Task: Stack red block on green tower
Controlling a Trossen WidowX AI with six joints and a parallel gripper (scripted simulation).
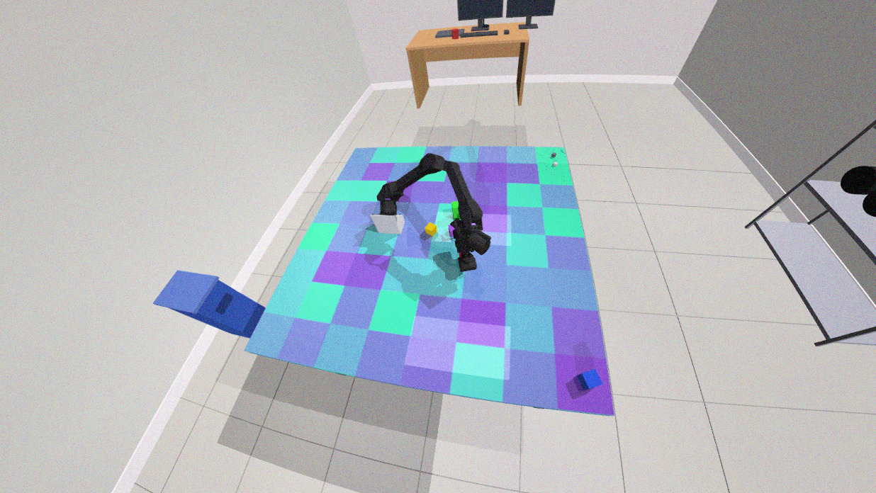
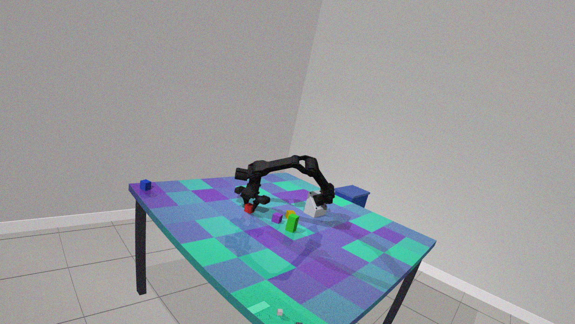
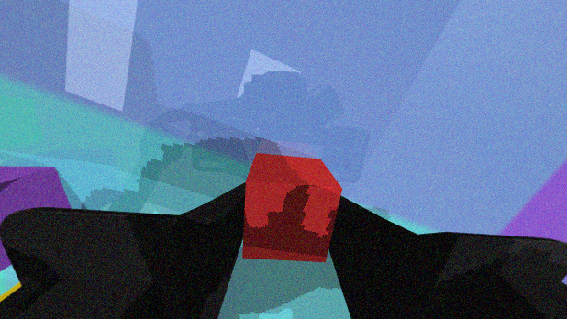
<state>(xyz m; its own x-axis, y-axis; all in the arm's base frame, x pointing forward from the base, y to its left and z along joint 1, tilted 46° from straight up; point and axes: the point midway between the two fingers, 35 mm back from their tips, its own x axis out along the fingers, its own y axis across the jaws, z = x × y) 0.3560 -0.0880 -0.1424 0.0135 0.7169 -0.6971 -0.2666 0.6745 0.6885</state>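
Now: gripper tip 60 mm past the purple block, 140 mm to the right of it and 10 mm below it. From my gripper tip the other things lie so: blue block: 420 mm ahead, 410 mm to the right, 10 mm above; then red block: 10 mm above; then yellow block: 160 mm behind, 140 mm to the left, 10 mm above.
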